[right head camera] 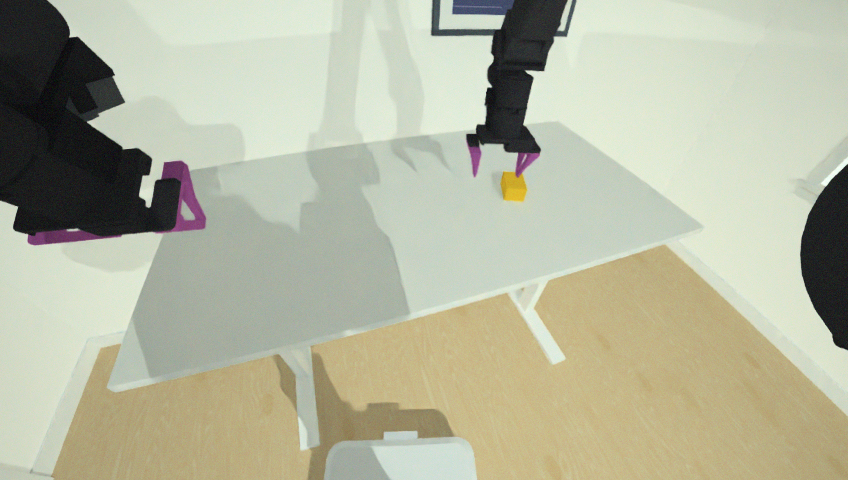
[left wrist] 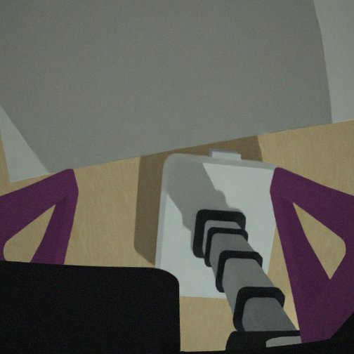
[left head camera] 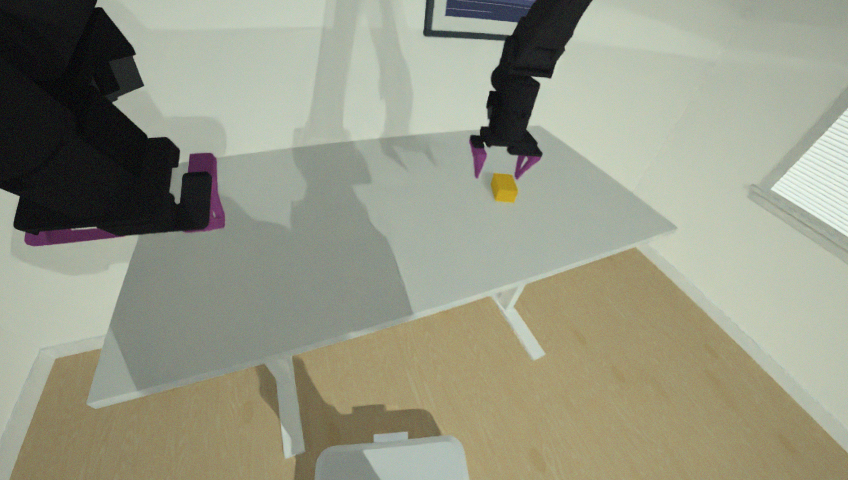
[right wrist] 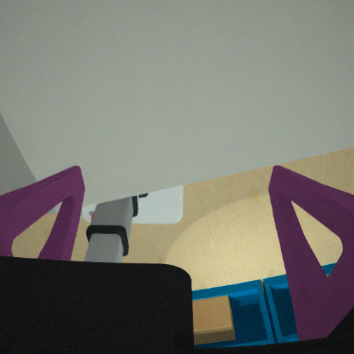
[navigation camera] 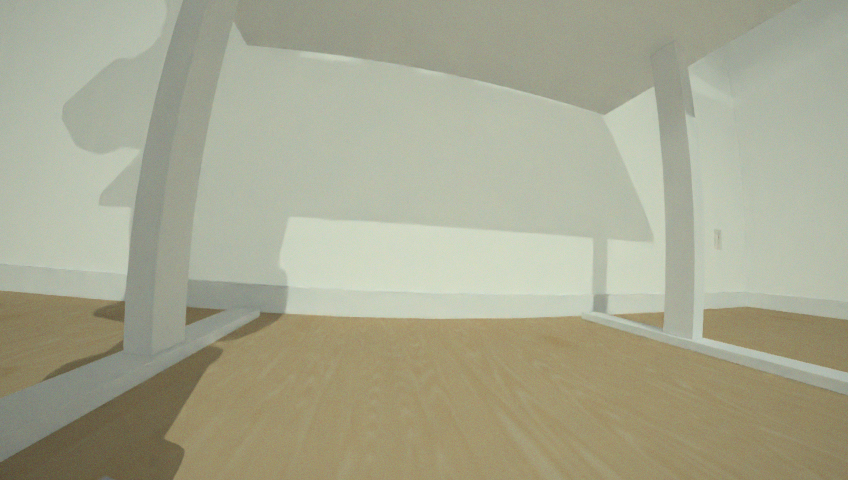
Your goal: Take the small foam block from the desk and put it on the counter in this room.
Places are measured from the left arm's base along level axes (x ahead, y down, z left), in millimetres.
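Where they show: left gripper, between the fingertips: (right head camera: 162,227) (left head camera: 174,225); right gripper, between the fingertips: (right head camera: 495,175) (left head camera: 496,177).
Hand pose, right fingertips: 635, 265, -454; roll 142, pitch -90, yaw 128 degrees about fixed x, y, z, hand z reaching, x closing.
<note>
After its pixels a point has its place, as x, y, z.
The small foam block, a yellow cube (left head camera: 504,187) @(813, 415, -576) (right head camera: 513,186) @(811, 415, -577), sits on the white desk (left head camera: 452,249) @(604, 460, -382) (right head camera: 464,249) @(603, 460, -406) toward the right of both head views. My right gripper (left head camera: 496,177) @(635, 265, -454) (right head camera: 496,176) @(635, 265, -454) (right wrist: 176,176) is open with nothing between its fingers. In both head views its tips appear just above the block, with the block shifted toward its right-hand finger. The block does not show in the right wrist view. My left gripper (left wrist: 173,179) is open and empty, near the desk's left end, far from the block. The counter does not show.
The robot's white base (left head camera: 392,460) @(257, 1150, -226) (right head camera: 401,460) @(251, 1150, -229) (left wrist: 190,200) stands at the desk's near side. Desk legs (navigation camera: 169,208) @(656, 1141, 228) (navigation camera: 678,208) @(1000, 1018, -915) stand ahead of it. A blue tray (right wrist: 252,320) holding a tan box (right wrist: 212,315) shows in the right wrist view. Walls run behind and right of the desk.
</note>
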